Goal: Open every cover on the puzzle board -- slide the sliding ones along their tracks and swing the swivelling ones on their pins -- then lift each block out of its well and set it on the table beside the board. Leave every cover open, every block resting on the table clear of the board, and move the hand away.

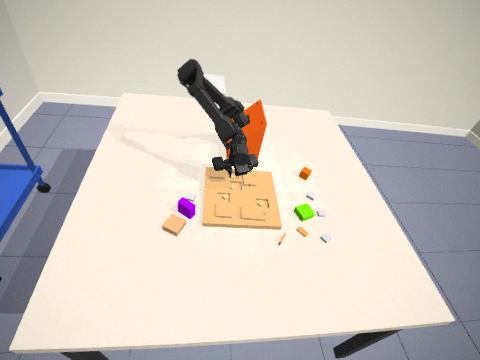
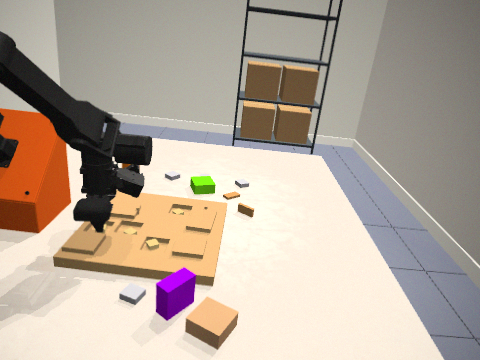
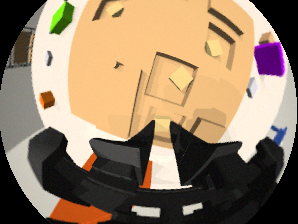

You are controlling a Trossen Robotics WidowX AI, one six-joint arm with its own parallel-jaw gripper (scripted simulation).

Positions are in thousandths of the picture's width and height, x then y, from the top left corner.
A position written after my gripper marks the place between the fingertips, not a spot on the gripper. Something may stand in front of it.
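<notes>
In image 2 you'd find my gripper (image 2: 211, 635), along with a tan puzzle board (image 2: 261, 707) and a purple block (image 2: 364, 815). Image 1 has the board (image 1: 516, 546) in it too, and in image 3 there's the board (image 3: 532, 199) again, plus my gripper (image 3: 545, 551).
</notes>
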